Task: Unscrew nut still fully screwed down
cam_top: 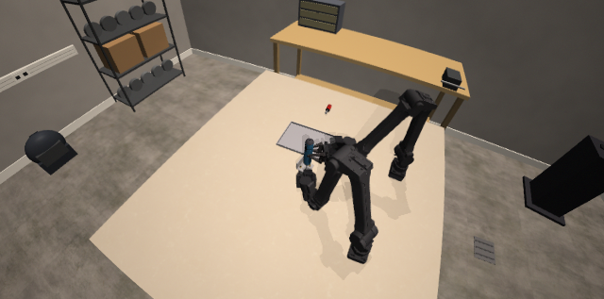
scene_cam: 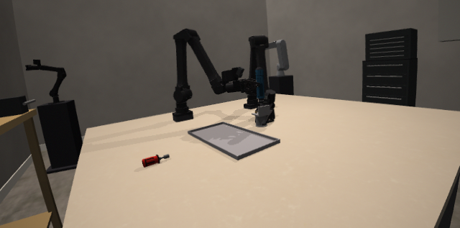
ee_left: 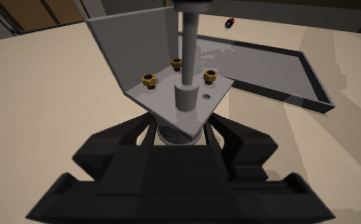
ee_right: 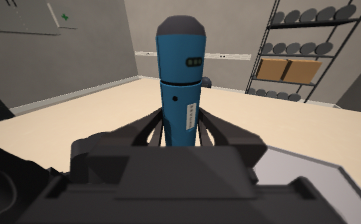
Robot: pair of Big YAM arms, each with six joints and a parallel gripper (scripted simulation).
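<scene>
My left gripper is now 1 cm below the joint module. Round my left hand: red-handled tool: 17 cm ahead, 55 cm to the right, 1 cm below; then bracket: 5 cm above; then grey tray: 7 cm ahead, 22 cm to the right, 2 cm below.
</scene>
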